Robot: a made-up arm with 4 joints.
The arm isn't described. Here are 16 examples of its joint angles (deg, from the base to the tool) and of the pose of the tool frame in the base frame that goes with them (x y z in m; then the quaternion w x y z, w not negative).
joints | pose
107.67 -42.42 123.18 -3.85 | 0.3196 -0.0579 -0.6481 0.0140 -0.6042 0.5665 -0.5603
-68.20 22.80 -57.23 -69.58 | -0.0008 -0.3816 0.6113 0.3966 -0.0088 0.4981 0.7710
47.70 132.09 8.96 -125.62 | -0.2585 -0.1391 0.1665 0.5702 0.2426 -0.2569 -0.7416
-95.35 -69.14 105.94 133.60 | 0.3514 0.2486 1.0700 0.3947 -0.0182 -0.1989 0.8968
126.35 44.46 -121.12 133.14 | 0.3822 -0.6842 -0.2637 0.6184 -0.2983 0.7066 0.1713
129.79 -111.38 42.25 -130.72 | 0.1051 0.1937 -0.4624 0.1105 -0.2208 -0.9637 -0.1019
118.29 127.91 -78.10 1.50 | -0.2773 -0.2202 0.0164 0.3094 0.7332 0.5927 -0.1244
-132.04 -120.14 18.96 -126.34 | 0.4714 0.1740 0.2810 0.5261 0.0120 0.8439 0.1042
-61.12 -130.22 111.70 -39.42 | -0.2599 0.3030 0.5452 0.7585 -0.1389 -0.5093 -0.3822
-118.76 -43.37 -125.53 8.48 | 0.5476 0.0812 0.7005 0.0197 0.6042 -0.4900 -0.6281
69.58 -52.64 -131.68 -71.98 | -0.3041 -0.0916 -0.4811 0.7923 -0.3874 0.4333 -0.1855
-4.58 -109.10 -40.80 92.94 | -0.3917 0.5257 0.3033 0.1810 0.3816 -0.0418 0.9055
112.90 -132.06 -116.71 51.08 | -0.0826 0.4250 -0.1013 0.4527 0.0793 0.3175 -0.8294
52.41 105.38 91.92 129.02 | -0.1423 -0.4996 0.3901 0.8928 -0.2319 0.2732 -0.2729
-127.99 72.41 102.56 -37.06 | 0.0596 -0.4211 0.2371 0.0546 -0.7850 -0.4284 0.4442
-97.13 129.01 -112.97 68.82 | 0.1050 -0.3905 -0.0140 0.9337 0.2931 -0.1869 0.0864
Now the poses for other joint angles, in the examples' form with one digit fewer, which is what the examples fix.
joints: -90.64 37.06 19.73 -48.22
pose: 0.162 -0.546 0.429 0.521 0.594 0.504 0.348
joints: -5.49 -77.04 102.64 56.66
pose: -0.857 0.354 0.224 0.252 0.740 -0.126 -0.611
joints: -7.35 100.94 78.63 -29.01
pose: 0.058 -0.268 0.111 0.303 0.557 0.392 0.667
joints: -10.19 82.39 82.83 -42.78
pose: -0.026 -0.360 0.146 0.324 0.679 0.254 0.608
